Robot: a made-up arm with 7 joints.
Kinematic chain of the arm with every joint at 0, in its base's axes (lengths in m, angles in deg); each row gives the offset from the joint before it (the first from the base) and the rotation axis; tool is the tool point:
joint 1: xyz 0 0 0 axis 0 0.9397 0.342
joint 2: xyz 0 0 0 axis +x
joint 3: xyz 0 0 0 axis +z
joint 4: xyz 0.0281 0 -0.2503 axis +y
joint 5: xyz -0.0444 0 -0.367 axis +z
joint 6: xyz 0 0 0 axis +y
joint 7: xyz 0 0 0 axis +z
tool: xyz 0 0 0
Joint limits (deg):
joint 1: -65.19..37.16
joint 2: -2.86..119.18
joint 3: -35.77..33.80
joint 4: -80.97..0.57
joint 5: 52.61..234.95
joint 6: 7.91..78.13
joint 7: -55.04..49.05
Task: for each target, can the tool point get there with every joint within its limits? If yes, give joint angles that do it. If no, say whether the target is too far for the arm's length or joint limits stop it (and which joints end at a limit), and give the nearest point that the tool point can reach.
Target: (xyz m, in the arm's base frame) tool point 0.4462 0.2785 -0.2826
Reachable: yes | joints -26.19 48.35 -22.93 -46.12 138.03 65.28 -30.55
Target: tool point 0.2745 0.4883 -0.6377
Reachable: no: too far | nearest point 0.2010 0.3576 -0.4670 | short by 0.227 m
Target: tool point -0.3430 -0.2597 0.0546
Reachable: no: joint limits stop it (at a limit: joint 1, joint 2, joint 4) | nearest point -0.3557 -0.0823 -0.4976 | short by 0.580 m
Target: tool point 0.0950 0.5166 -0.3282
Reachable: yes | joints 2.20 63.91 -29.70 -23.02 67.36 14.81 28.50
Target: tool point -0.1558 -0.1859 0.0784
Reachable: no: joint limits stop it (at a limit: joint 1, joint 2, joint 3, joint 4) | nearest point -0.1084 0.1571 0.4842 | short by 0.533 m
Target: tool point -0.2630 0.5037 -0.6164
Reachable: no: too far | nearest point -0.1950 0.3734 -0.4570 | short by 0.217 m
